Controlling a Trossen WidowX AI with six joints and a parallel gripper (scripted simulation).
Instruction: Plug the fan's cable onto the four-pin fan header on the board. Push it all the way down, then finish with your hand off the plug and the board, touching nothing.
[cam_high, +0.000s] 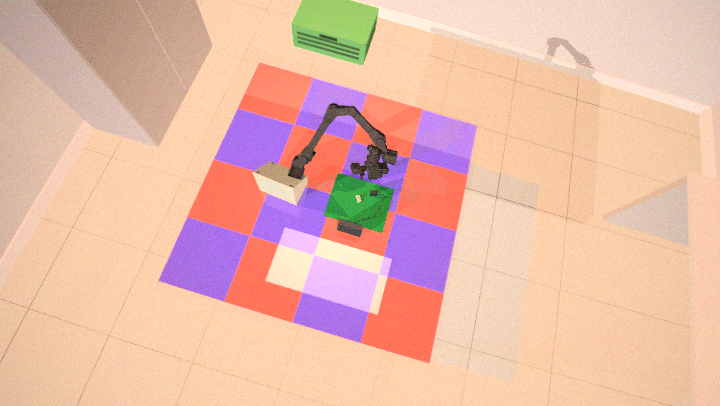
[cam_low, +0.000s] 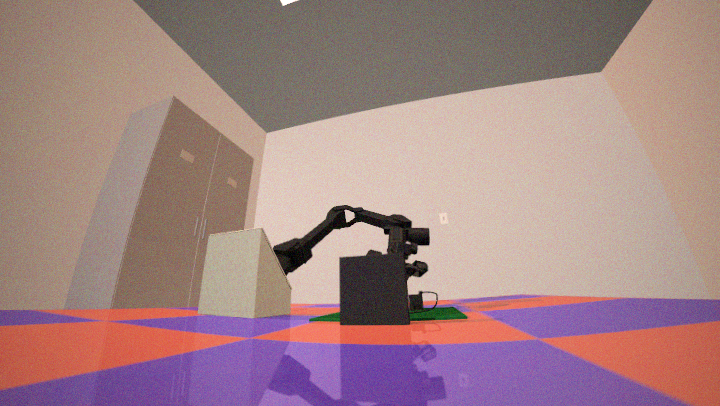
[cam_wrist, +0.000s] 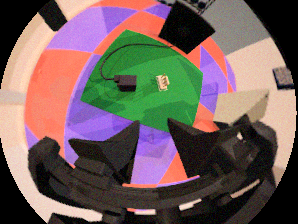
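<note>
My gripper tip is now 60 mm short of the black plug, 50 mm to the left of it and 30 mm above it. From my gripper tip the other things lie so: green board 110 mm to the right, 70 mm below; dark fan block 20 mm behind, 260 mm to the right; four-pin header 10 mm behind, 90 mm to the right, 50 mm below.
</note>
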